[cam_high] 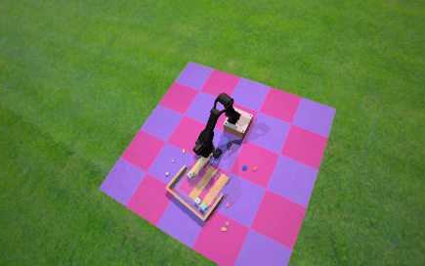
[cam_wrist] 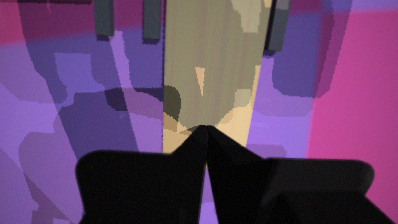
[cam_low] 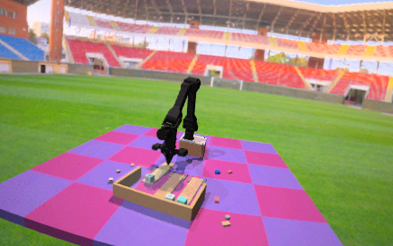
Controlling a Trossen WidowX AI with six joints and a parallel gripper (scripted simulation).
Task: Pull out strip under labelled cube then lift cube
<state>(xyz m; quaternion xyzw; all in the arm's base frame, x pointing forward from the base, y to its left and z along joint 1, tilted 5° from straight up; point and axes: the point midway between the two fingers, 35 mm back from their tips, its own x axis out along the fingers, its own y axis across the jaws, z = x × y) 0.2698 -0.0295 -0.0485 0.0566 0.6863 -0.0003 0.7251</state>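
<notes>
My gripper tip is 10 cm short of the tan strip and 1 cm to the left of it.
</notes>
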